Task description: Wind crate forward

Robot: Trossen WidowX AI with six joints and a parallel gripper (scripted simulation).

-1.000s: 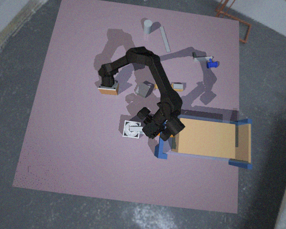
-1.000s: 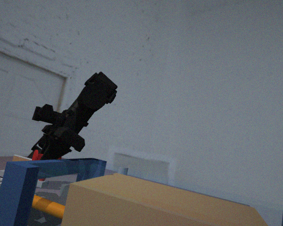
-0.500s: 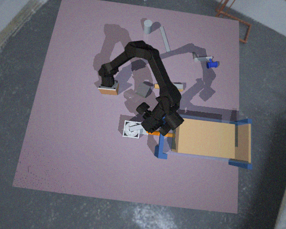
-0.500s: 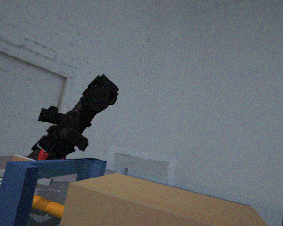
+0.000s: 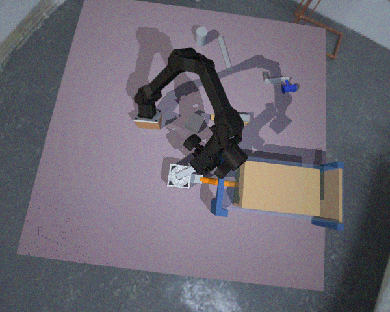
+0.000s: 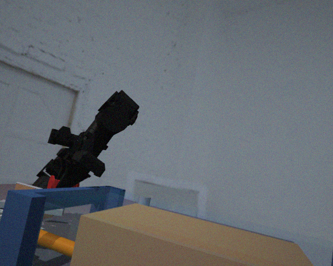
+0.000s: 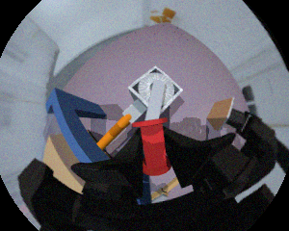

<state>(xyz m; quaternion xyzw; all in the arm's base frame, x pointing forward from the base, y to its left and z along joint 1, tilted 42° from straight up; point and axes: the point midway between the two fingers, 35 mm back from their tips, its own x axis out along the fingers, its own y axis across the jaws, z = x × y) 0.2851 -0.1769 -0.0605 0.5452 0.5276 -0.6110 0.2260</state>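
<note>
Right now the blue steel frame is 90 mm ahead of my gripper tip, 40 mm to the right of it and 30 mm below it. From my gripper tip the other things lie so: red knob (10 mm ahead, 10 mm to the left); then red-knobbed crank handle (20 mm behind, 10 mm to the right, 30 mm below); then grey block (60 mm behind, 210 mm to the left, 110 mm below).
</note>
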